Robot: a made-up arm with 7 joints.
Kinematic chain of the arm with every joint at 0, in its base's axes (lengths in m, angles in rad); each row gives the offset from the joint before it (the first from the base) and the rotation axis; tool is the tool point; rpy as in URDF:
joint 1: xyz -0.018 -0.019 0.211 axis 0 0.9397 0.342
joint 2: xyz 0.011 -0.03 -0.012 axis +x
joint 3: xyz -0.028 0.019 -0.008 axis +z
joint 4: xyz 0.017 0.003 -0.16 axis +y
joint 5: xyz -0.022 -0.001 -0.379 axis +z
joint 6: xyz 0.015 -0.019 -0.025 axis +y
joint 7: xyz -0.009 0 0.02 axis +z
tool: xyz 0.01 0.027 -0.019 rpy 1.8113 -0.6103 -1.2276
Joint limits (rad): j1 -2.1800..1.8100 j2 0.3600..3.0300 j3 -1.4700..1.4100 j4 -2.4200..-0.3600 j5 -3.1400..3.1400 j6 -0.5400..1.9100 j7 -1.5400..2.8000
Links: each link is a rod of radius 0.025 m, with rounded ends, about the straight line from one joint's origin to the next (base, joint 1, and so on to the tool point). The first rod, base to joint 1, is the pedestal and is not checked.
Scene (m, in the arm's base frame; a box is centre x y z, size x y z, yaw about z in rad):
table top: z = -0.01
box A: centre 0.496 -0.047 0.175 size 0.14 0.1 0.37 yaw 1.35
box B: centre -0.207 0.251 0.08 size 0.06 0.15 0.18 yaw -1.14
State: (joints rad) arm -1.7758 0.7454 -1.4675 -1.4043 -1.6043 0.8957 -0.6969
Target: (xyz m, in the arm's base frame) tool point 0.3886 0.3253 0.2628
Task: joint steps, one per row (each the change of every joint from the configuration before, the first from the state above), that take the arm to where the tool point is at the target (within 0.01 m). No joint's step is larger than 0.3 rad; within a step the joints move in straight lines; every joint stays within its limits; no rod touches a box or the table.
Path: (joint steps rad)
1: -0.0452 0.1577 0.0080 -0.2320 -0.1401 -0.0593 0.0090
2: -0.0451 0.1578 0.0080 -0.2321 -0.1401 -0.0592 0.0090
3: -0.0763 0.2259 0.1047 0.2866 0.0116 -0.0324 -0.1493
4: -0.0763 0.2259 0.1046 0.2865 0.0116 -0.0324 -0.1493
5: 0.2936 0.0389 -0.1139 0.2614 0.1119 0.0836 0.1221
6: 0.2937 0.0388 -0.1139 0.2614 0.1118 0.0837 0.1220

